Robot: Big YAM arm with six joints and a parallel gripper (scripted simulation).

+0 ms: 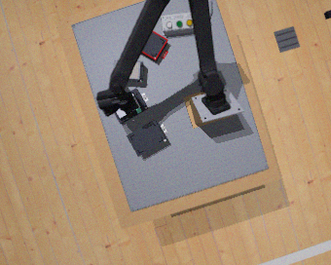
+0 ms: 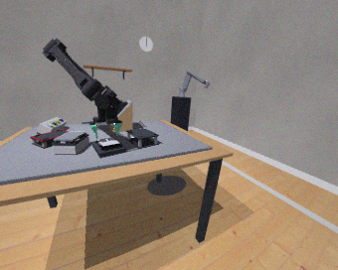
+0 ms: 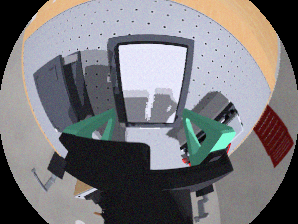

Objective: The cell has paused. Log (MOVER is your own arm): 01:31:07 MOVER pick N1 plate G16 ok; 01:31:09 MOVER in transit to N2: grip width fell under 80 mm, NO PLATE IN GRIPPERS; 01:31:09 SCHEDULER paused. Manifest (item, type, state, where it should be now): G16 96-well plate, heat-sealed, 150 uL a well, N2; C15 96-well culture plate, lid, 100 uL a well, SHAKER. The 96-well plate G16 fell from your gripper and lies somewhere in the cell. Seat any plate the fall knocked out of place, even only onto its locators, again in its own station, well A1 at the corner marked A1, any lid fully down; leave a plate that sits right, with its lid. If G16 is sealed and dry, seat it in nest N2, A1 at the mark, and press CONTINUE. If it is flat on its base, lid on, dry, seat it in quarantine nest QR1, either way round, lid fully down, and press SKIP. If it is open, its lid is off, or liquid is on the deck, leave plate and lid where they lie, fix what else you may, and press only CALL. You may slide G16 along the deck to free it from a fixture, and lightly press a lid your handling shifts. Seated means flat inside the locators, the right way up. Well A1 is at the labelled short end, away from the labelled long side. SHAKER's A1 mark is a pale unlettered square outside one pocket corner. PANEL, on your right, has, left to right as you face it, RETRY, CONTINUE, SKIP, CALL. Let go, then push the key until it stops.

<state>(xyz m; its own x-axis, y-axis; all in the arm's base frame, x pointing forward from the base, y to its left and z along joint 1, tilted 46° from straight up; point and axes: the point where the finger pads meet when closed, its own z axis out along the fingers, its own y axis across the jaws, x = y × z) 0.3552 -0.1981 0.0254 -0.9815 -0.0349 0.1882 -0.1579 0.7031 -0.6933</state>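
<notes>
Right now my hand is 3 cm short of the plate G16 and 3 cm above it. Round my hand: red-framed nest: 19 cm behind, 26 cm to the right, 3 cm below; lidded plate: 4 cm behind, 16 cm to the right.
</notes>
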